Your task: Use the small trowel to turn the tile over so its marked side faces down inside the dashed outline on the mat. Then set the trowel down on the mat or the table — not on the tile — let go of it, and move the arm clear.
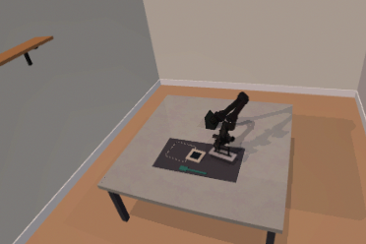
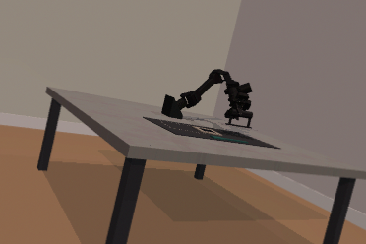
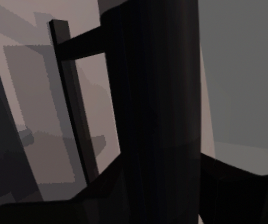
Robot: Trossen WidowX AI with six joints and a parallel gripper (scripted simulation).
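Now: the dark mat 2 cm ahead of my gripper tip, 15 cm to the right of it and 12 cm below it. Also, from my gripper tip: green trowel (16 cm ahead, 16 cm to the right, 10 cm below); then tile (1 cm ahead, 18 cm to the right, 9 cm below).
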